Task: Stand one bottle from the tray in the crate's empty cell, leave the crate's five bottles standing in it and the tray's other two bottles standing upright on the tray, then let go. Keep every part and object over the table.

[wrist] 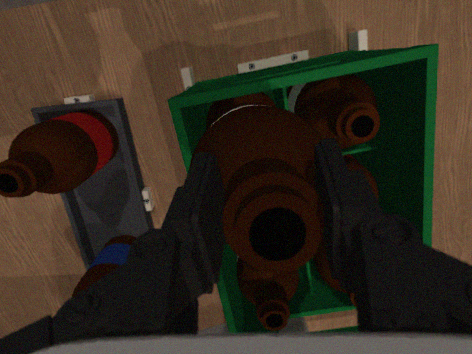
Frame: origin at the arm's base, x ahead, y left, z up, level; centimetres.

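Seen in the pictures: gripper, fingertip midpoint: (267, 177).
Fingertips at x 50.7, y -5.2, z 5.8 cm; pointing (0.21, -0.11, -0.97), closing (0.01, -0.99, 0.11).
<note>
Offsets run from my fingertips to a thing's middle. "*": to the spot under its first point. Level surfaces: height alone.
My gripper (267, 177) is shut on a brown bottle @(dx -1.5, dy +0.2, dz -4.3 cm) (270, 130), with one finger on each side of its neck. The bottle's mouth faces the camera, and its body is over the left part of the green crate @(* dx -3.8, dy -12.9, dz -11.2 cm) (430, 150); its base is hidden. In the crate, one bottle @(dx -1.6, dy -8.4, dz -20.1 cm) (332, 107) stands at the back right, another @(dx -20.1, dy +0.0, dz -20.1 cm) (272, 290) at the front left, and others show partly behind the right finger. The held bottle hides much of the left cells. On the dark tray @(* dx -6.8, dy +15.2, dz -26.3 cm) (134, 167) at left stand a red-label bottle @(dx -2.7, dy +20.6, dz -20.4 cm) (60, 150) and a blue-label bottle @(dx -21.0, dy +20.4, dz -20.4 cm) (112, 254), the latter partly behind the left finger.
A pale bracket @(* dx +3.6, dy -3.5, dz -25.7 cm) (273, 61) with two screws and two pale blocks (358, 41) (187, 78) sit along the crate's back side. Small pale fittings (79, 99) (147, 199) are at the tray's edges. The wooden table @(dz -28.7 cm) (165, 165) shows between tray and crate.
</note>
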